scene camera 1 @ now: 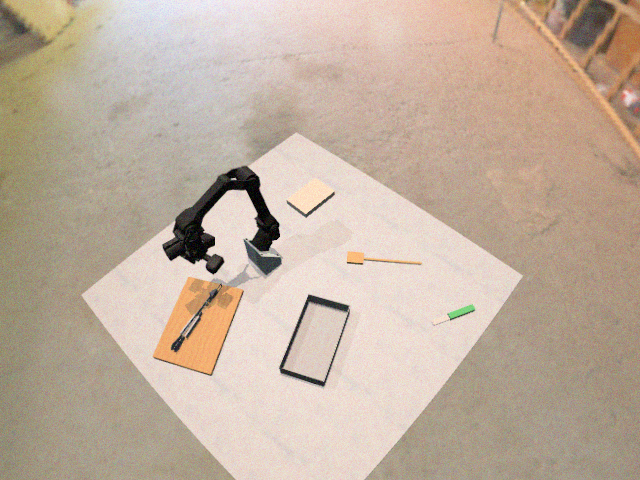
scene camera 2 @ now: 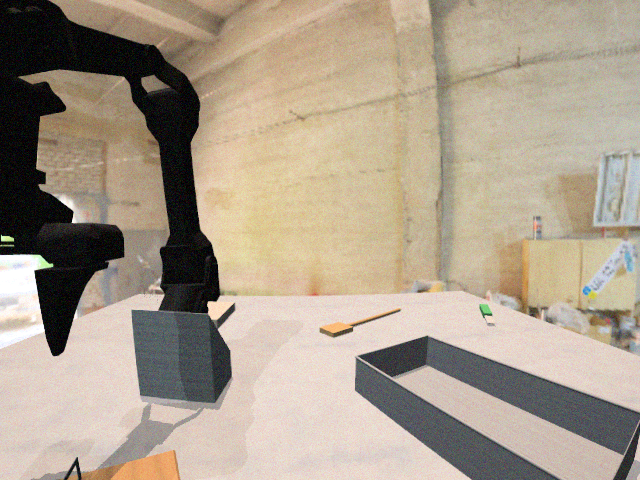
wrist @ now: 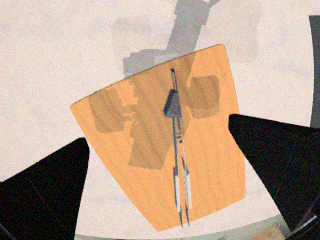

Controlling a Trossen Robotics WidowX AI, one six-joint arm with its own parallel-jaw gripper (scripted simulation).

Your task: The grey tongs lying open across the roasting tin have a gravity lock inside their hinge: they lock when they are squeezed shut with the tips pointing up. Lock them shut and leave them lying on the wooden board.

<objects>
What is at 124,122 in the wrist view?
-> A wooden board.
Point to a roasting tin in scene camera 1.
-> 315,339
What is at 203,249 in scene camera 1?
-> My gripper.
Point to a wooden board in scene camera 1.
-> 200,352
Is my gripper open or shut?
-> Open.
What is my gripper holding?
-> Nothing.
</objects>
